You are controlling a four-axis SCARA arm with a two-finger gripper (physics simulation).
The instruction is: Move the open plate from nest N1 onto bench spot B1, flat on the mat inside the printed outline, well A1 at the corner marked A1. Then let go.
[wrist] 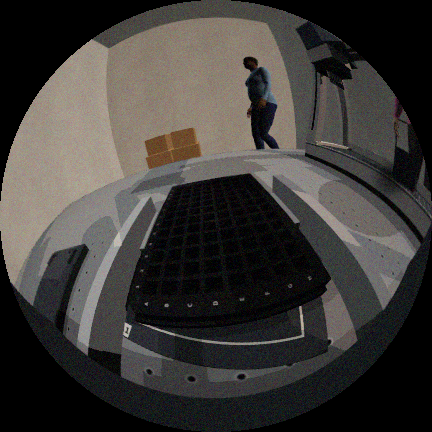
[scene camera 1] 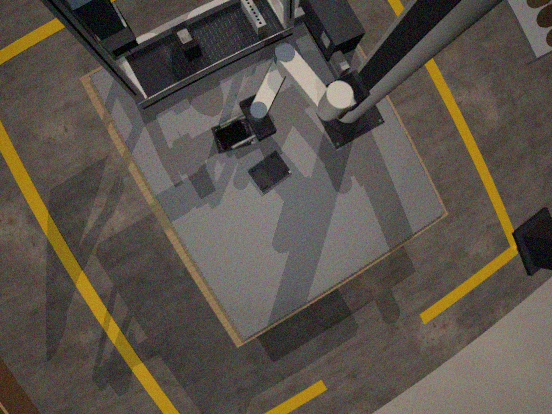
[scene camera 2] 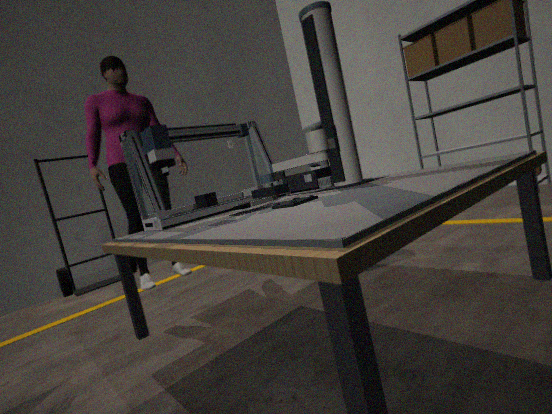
Labels:
My gripper carries a black well plate; nothing else touches it.

